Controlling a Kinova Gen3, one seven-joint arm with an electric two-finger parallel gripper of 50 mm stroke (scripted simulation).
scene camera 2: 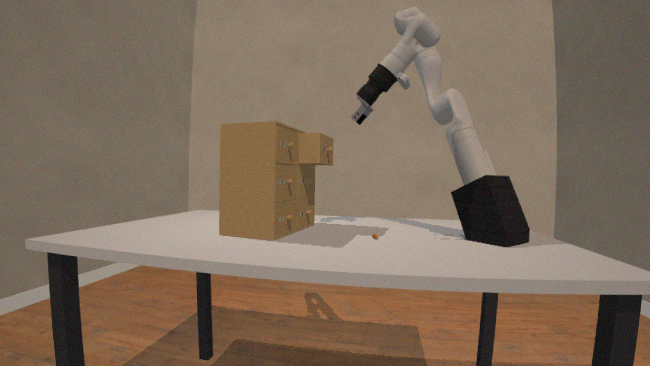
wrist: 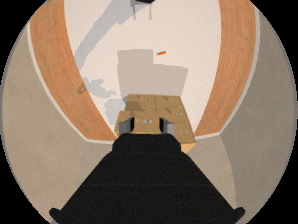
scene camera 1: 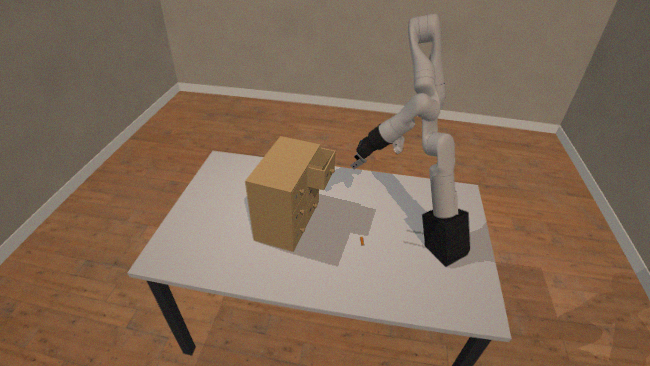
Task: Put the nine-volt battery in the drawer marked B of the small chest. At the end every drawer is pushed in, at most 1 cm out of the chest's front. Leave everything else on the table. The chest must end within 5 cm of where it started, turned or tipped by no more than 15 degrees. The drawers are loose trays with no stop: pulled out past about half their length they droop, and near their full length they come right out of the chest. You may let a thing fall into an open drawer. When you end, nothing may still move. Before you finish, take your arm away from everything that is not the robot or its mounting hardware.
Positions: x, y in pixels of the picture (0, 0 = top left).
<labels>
drawer marked B: scene camera 2 314, 148; wrist; scene camera 1
same spot on drawer marked B: (wrist: 146, 122) = (scene camera 1: 327, 174)
</labels>
